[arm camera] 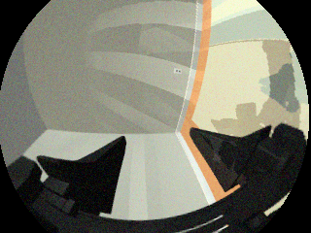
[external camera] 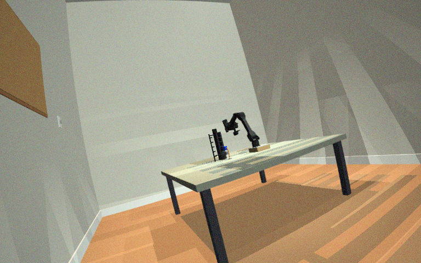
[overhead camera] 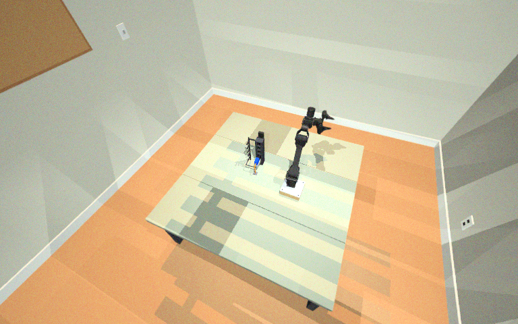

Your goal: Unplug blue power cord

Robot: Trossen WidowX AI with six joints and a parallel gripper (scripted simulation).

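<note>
Now: gripper tip 510 mm short of the blue plug, 360 mm to the right of it and 170 mm above it.
</note>
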